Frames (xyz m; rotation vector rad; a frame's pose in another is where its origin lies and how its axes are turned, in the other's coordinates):
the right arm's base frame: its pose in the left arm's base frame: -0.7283 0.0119 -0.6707 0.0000 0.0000 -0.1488
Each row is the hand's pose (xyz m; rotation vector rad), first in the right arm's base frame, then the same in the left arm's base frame.
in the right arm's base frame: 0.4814 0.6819 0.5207 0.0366 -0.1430 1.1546
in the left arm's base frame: -0.1511 0.6149 -0.1500 0.0255 -0.1434 1.0061
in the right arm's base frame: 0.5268 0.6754 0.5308 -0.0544 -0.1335 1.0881
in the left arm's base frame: -0.1072 0.6017 -0.1399 -0.0634 -0.1274 0.9396
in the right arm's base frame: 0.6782 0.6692 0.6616 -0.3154 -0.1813 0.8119
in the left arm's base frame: 0.0416 0.5732 -0.0091 -0.3250 -0.1559 0.6647
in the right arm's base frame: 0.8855 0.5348 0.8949 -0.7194 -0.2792 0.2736
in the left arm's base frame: 0.2267 0.4095 0.2242 -0.7363 -0.2244 0.1322
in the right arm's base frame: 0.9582 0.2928 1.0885 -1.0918 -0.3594 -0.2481
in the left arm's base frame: 0.2627 0.1594 0.4178 -1.1200 -0.2784 -0.3801
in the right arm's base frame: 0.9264 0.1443 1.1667 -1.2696 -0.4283 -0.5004
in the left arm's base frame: 0.2093 0.0173 0.4960 -1.3074 -0.3352 -0.6259
